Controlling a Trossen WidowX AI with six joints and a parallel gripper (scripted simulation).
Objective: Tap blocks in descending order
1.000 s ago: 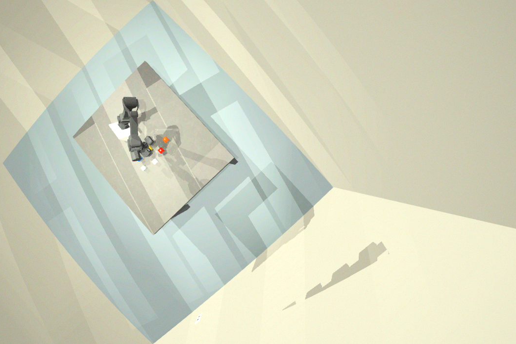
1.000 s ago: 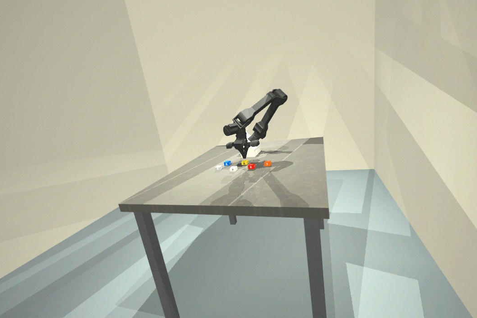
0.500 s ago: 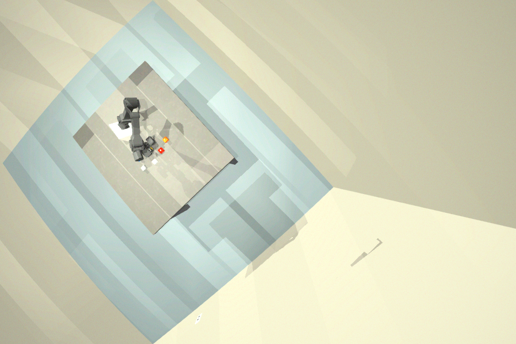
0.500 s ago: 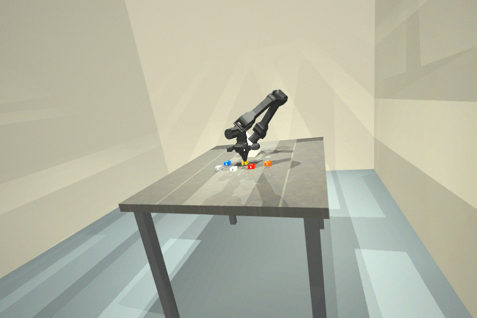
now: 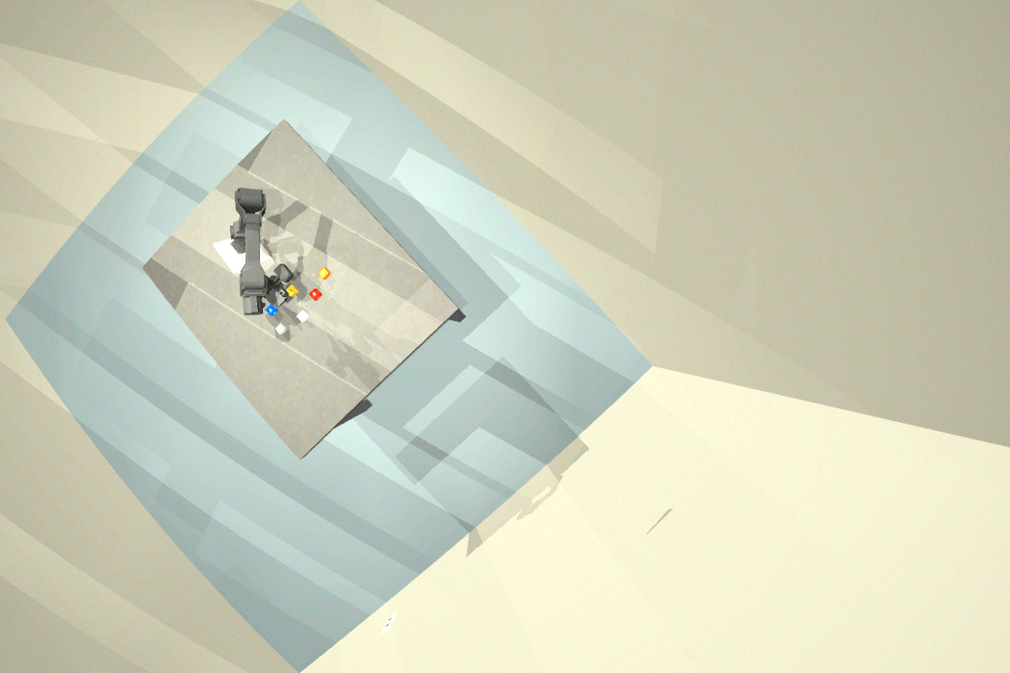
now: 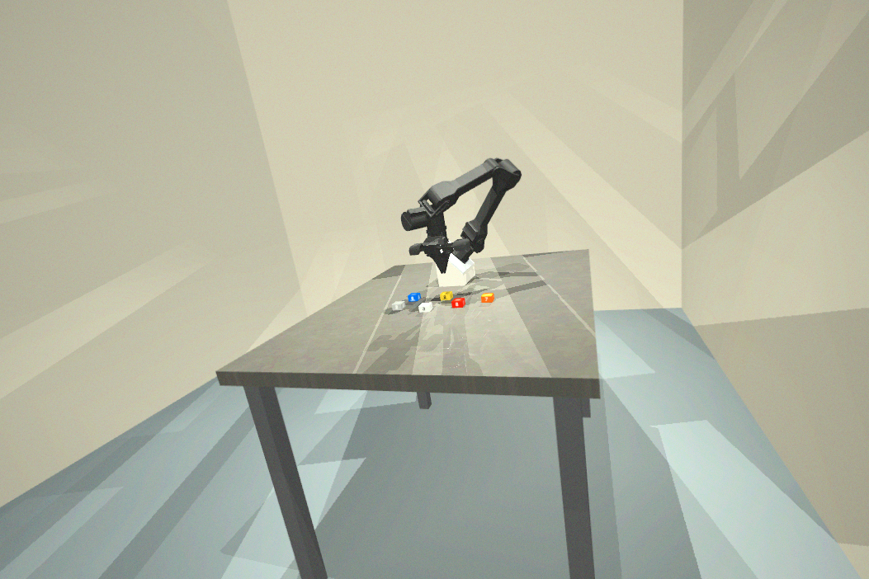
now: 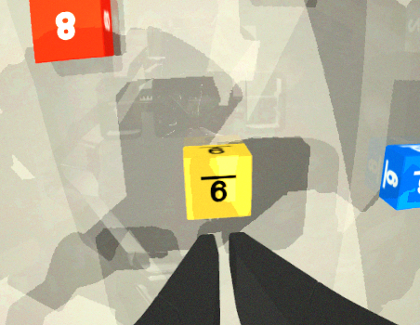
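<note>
Right now the red block is 80 mm below my gripper tip, 70 mm ahead of it and 60 mm to the left of it. The rest, counted from my gripper tip: blue block (120 mm to the right, 80 mm below, 20 mm behind); then yellow block (80 mm below, 10 mm to the right, 10 mm behind); then white block (100 mm ahead, 80 mm below, 40 mm to the right).
</note>
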